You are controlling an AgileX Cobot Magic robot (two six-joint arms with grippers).
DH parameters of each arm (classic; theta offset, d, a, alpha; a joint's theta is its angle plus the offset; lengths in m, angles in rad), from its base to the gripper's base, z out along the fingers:
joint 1: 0 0.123 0 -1.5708
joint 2: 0.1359 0 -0.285 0
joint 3: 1.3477 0 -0.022 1.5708
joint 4: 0 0.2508 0 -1.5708
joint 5: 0 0 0.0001 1.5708
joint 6: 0 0.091 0 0
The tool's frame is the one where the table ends.
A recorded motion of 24 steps. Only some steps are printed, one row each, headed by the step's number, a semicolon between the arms.
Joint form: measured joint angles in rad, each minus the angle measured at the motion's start. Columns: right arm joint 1, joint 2, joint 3, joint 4, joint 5, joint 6; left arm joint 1, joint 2, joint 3, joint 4, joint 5, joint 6.
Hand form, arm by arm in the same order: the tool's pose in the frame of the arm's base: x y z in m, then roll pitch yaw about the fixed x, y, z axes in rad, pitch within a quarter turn. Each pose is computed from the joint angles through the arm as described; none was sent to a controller.
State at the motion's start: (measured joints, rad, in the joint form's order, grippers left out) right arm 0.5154 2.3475 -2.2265 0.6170 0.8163 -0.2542; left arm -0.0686 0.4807 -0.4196 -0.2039 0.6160 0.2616
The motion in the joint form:
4: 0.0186 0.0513 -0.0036 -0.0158 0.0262 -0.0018; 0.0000 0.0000 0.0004 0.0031 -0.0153 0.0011
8: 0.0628 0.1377 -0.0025 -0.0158 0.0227 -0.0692; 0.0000 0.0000 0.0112 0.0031 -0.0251 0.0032
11: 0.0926 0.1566 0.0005 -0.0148 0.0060 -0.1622; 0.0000 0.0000 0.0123 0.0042 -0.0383 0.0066
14: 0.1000 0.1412 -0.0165 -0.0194 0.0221 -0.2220; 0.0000 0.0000 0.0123 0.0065 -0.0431 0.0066
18: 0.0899 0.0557 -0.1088 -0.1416 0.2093 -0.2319; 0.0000 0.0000 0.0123 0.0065 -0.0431 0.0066
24: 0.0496 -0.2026 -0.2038 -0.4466 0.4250 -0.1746; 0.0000 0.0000 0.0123 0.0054 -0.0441 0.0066
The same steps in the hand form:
4: 0.4466 0.3088 0.2262 2.5776 0.6601 -2.8056; 0.0930 -0.0167 0.2677 3.1020 1.0088 2.8927
8: 0.4385 0.3319 0.1789 2.6373 0.6109 -2.6812; 0.0933 -0.0166 0.2649 3.0992 1.0075 2.8911
11: 0.4303 0.3456 0.1683 2.6990 0.6452 -2.5577; 0.0939 -0.0164 0.2655 3.0876 1.0188 2.8821
14: 0.4271 0.3487 0.1811 2.7462 0.6886 -2.4684; 0.0941 -0.0162 0.2659 3.0816 1.0230 2.8780
18: 0.4185 0.3329 0.2430 2.9042 0.6893 -2.2667; 0.0941 -0.0162 0.2659 3.0816 1.0230 2.8780
24: 0.3888 0.2638 0.3825 -2.9791 0.7063 -2.0839; 0.0942 -0.0162 0.2660 3.0833 1.0241 2.8796

